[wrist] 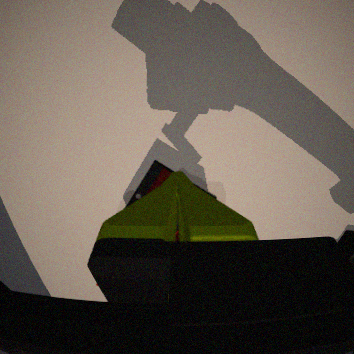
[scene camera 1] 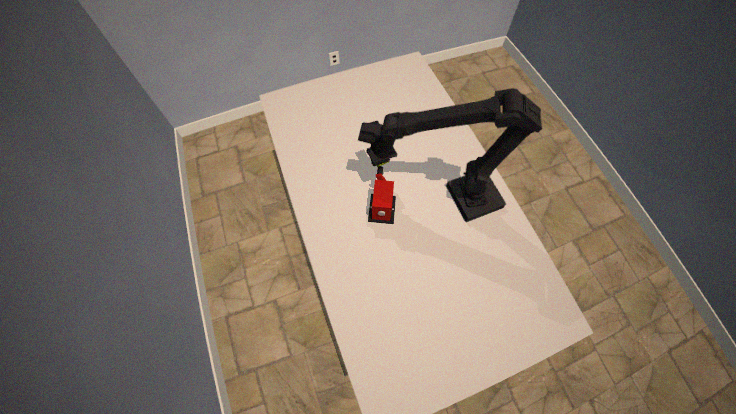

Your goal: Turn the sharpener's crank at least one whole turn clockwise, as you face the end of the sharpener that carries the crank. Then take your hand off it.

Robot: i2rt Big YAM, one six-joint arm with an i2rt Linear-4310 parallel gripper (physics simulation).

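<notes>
A red sharpener [scene camera 1: 382, 203] is visible, as is my gripper [wrist: 177, 179].
</notes>
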